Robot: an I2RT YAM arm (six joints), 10 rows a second.
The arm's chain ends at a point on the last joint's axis. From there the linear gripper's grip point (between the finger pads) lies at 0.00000 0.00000 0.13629 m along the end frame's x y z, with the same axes.
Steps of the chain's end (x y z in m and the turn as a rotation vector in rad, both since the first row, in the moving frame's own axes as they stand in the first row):
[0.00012, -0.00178, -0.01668, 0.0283, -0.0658, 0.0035]
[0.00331, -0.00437, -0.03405, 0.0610, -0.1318, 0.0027]
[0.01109, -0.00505, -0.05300, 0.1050, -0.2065, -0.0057]
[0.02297, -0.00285, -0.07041, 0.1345, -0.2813, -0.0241]
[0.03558, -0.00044, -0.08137, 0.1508, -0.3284, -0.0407]
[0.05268, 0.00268, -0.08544, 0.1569, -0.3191, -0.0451]
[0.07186, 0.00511, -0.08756, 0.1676, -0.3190, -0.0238]
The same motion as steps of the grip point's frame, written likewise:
[-0.00883, -0.00565, -0.01703, 0.0283, -0.0658, 0.0035]
[-0.01458, -0.01268, -0.03548, 0.0610, -0.1318, 0.0027]
[-0.01684, -0.01915, -0.05664, 0.1050, -0.2065, -0.0057]
[-0.01497, -0.02043, -0.07698, 0.1345, -0.2813, -0.0241]
[-0.00861, -0.01964, -0.09017, 0.1508, -0.3284, -0.0407]
[0.00964, -0.01728, -0.09396, 0.1569, -0.3191, -0.0451]
[0.02905, -0.01673, -0.09631, 0.1676, -0.3190, -0.0238]

